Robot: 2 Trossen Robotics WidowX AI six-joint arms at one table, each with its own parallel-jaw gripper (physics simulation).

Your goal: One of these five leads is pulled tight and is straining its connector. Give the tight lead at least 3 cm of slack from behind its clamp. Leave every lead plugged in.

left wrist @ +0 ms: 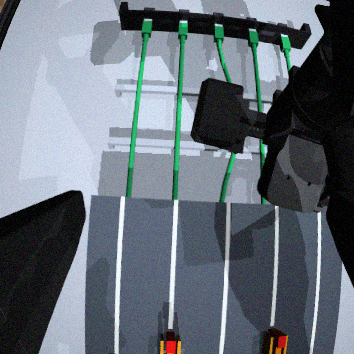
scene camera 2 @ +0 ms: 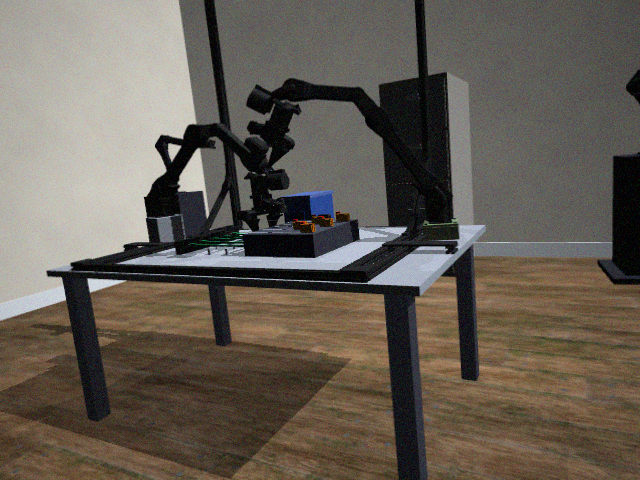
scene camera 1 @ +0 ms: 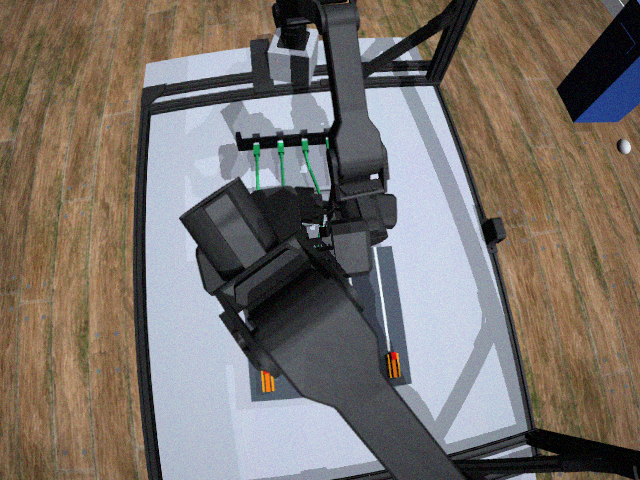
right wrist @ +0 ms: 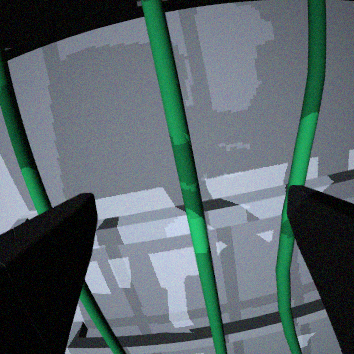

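Seen in the pictures: left gripper, fingertip midpoint: (left wrist: 210, 205) (scene camera 2: 261, 167); right gripper, fingertip midpoint: (left wrist: 261, 156) (right wrist: 193, 202); left arm's base, link origin: (scene camera 2: 440, 221); right arm's base, link origin: (scene camera 2: 163, 216) (scene camera 1: 293, 39).
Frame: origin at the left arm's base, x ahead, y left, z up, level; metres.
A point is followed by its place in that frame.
Note:
Five green leads run from a black connector bar (left wrist: 200, 22) {x 0.804, y -0.031, z -0.020 m} (scene camera 1: 270, 141) {x 0.818, y 0.014, z -0.019 m} to a grey block (left wrist: 200, 267) {x 0.482, y 0.065, z 0.019 m} (scene camera 1: 391, 286) {x 0.429, y -0.077, z 0.019 m} with white lines. The third lead (left wrist: 226, 175) {x 0.572, y 0.004, z -0.021 m} bows sideways; the others look straight. My right gripper (right wrist: 193, 202) {x 0.585, y -0.048, z -0.023 m} (scene camera 2: 263, 216) is open, low over the leads. Its fingers stand either side of the straight fourth lead (right wrist: 168, 88) {x 0.548, y -0.037, z -0.020 m} (left wrist: 258, 74) {x 0.697, y -0.084, z -0.020 m} without touching it. My left gripper (left wrist: 210, 205) {x 0.523, y 0.078, z 0.211 m} is open and empty, high above the grey block. Orange and red clamps (left wrist: 170, 342) {x 0.424, y 0.110, z 0.050 m} (left wrist: 275, 338) {x 0.391, y 0.013, z 0.040 m} (scene camera 1: 393, 364) {x 0.304, y -0.017, z 0.043 m} sit at the block's near end.
Two thin rails (left wrist: 147, 88) {x 0.707, y 0.068, z -0.026 m} (left wrist: 140, 140) {x 0.638, y 0.091, z -0.026 m} cross under the leads. A blue box (scene camera 2: 310, 202) stands behind the block and a tall dark cabinet (scene camera 2: 423, 143) at the back. A black frame (scene camera 1: 142, 238) {x 0.713, y 0.339, z -0.030 m} edges the table. The arms hide much of the leads from above.

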